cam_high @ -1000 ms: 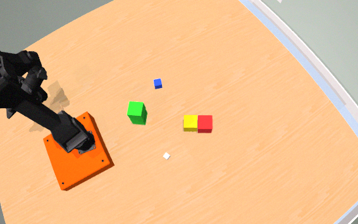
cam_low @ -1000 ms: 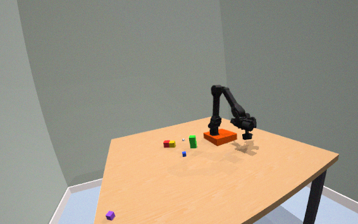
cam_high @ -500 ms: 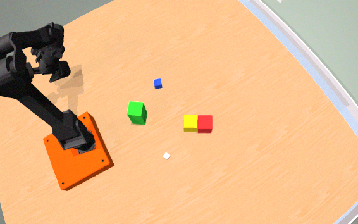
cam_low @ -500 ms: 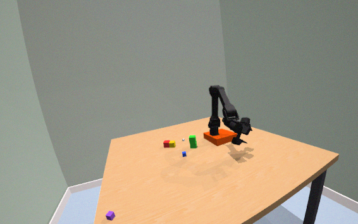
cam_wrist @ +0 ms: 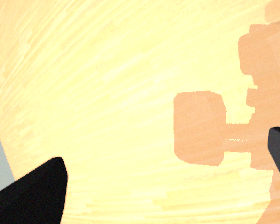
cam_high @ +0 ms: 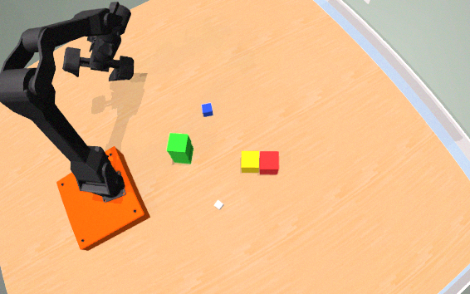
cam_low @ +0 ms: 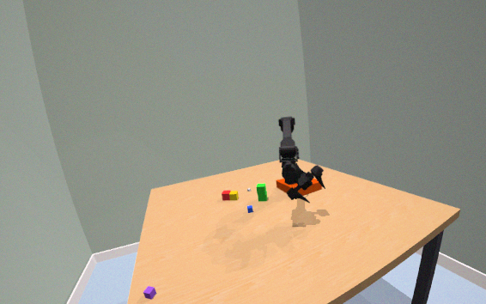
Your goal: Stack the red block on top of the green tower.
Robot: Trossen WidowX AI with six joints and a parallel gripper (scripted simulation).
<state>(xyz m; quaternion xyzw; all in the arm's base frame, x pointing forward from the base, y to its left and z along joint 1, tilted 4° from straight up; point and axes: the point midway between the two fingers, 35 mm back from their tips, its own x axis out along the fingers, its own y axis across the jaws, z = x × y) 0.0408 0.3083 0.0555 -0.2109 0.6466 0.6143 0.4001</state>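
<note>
The red block is 37 cm ahead of my gripper tip, 39 cm to the right of it and 8 cm below it. Round my gripper tip: small white cube (22 cm ahead, 44 cm to the right, 9 cm below); then blue cube (28 cm ahead, 18 cm to the right, 9 cm below); then yellow block (33 cm ahead, 36 cm to the right, 8 cm below).
</note>
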